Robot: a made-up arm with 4 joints.
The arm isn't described. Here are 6 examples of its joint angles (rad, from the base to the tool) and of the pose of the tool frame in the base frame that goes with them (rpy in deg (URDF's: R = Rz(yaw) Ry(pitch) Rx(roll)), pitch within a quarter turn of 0, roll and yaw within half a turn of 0; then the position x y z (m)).
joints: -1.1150 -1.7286 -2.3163 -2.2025
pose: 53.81 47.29 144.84 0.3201 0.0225 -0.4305
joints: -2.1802 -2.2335 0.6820 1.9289
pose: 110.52 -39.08 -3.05 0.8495 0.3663 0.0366
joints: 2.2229 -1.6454 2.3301 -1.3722
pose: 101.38 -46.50 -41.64 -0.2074 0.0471 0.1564
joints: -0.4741 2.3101 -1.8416 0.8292
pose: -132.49 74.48 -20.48 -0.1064 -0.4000 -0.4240
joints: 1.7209 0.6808 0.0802 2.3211
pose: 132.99 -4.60 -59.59 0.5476 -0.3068 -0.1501
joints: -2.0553 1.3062 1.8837 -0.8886
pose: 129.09 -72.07 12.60 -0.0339 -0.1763 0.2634
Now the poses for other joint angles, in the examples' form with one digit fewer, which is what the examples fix.
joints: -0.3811 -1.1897 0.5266 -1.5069
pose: -86.3 -30.2 -46.3 0.541 -0.491 0.101
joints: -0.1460 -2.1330 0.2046 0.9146
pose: 52.4 -11.7 -113.8 -0.083 -0.917 -0.217
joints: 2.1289 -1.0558 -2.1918 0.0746
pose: -175.7 54.4 -2.5 -0.054 -0.043 -0.327
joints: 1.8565 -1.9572 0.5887 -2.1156
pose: -121.2 -33.7 141.5 -0.725 0.285 0.151
